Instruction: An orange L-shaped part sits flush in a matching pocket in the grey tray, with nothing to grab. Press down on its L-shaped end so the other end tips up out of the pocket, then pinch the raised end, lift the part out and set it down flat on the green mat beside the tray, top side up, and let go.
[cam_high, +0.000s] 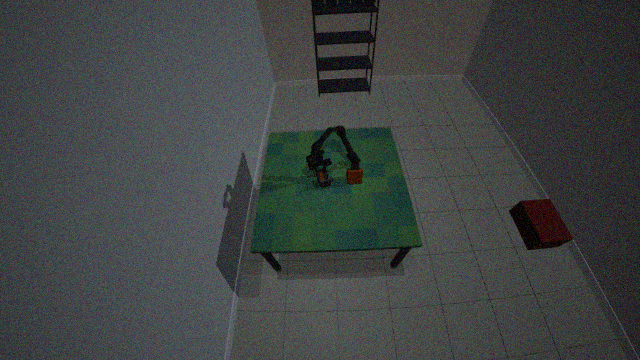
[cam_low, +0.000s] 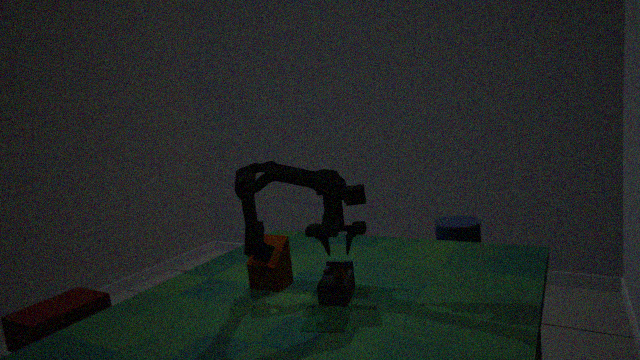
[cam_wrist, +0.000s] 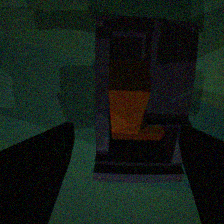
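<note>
My gripper tip is 100 mm above the orange L-shaped part, 30 mm past it and 20 mm to the right of it.
</note>
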